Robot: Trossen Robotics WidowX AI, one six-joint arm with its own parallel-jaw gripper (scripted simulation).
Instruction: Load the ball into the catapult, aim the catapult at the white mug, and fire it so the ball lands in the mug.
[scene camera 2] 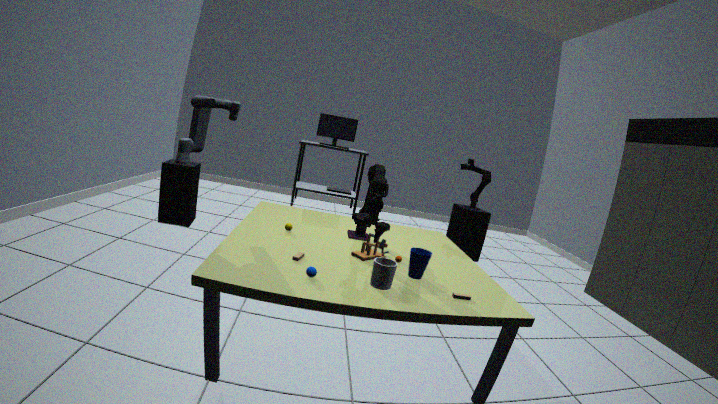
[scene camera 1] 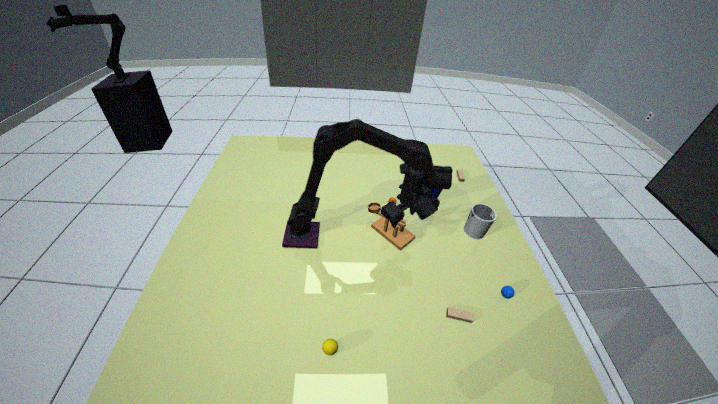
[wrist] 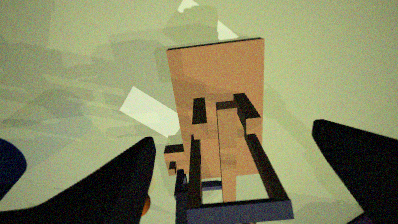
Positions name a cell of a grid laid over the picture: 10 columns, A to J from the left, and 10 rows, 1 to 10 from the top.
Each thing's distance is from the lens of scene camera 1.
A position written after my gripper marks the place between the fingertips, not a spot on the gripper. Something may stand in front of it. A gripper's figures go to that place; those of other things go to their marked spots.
my gripper (scene camera 1: F6): 91 cm
white mug (scene camera 1: G6): 111 cm
wooden catapult (scene camera 1: F6): 96 cm
The marked spots on the wooden catapult and the white mug are 33 cm apart.
